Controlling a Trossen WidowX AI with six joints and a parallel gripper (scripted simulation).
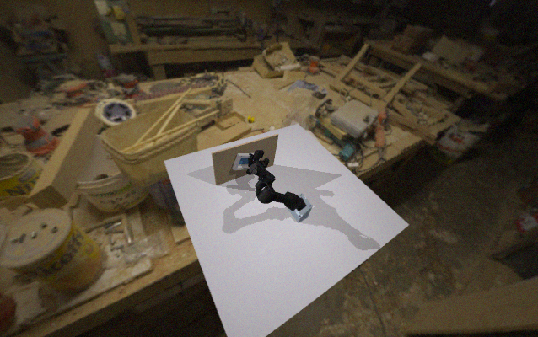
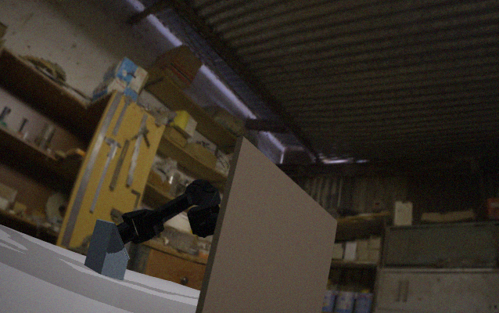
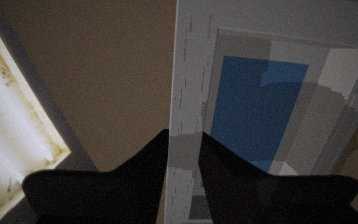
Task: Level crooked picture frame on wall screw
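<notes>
My gripper tip is 2 cm to the right of the picture frame and 5 cm above it. From my gripper tip the other things lie so: board (2 cm ahead, 1 cm to the left, 6 cm below).
</notes>
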